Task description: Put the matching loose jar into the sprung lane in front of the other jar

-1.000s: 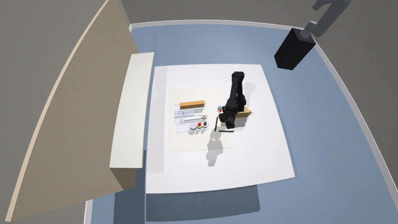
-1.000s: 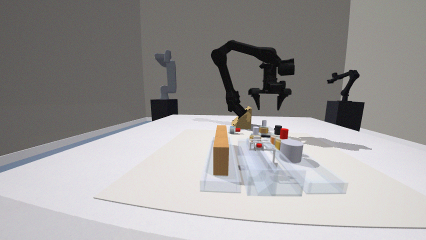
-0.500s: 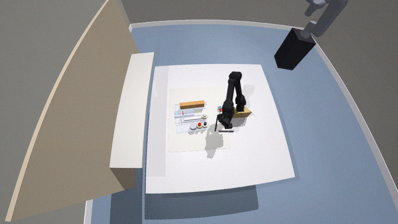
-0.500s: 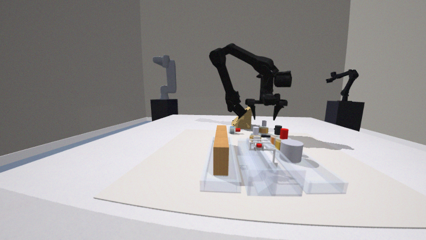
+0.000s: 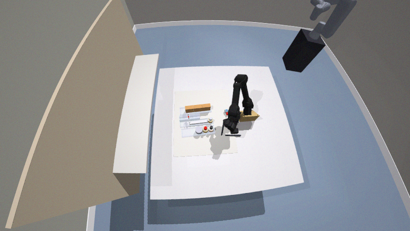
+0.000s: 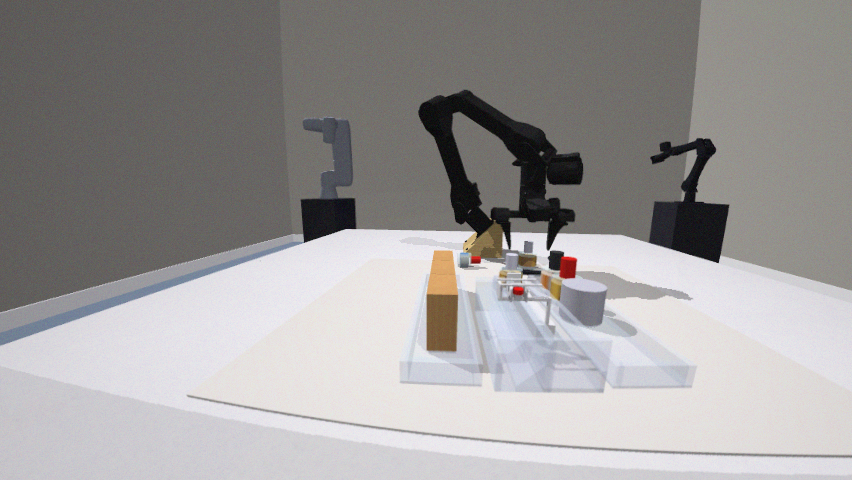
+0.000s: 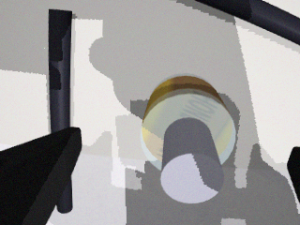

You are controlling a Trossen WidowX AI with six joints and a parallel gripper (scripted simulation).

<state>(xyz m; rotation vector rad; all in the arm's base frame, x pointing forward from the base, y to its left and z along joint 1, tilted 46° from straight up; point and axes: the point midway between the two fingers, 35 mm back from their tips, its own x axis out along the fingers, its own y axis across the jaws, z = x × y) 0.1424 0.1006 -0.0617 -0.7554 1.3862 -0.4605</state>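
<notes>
Right now my gripper tip is 27 cm short of the wide grey cylinder, 6 cm to the right of it and 2 cm above it. Also, from my gripper tip: red mark (37 cm ahead, 4 cm to the right, 2 cm above); then sprung lane (33 cm ahead, 4 cm to the right, 3 cm below).
</notes>
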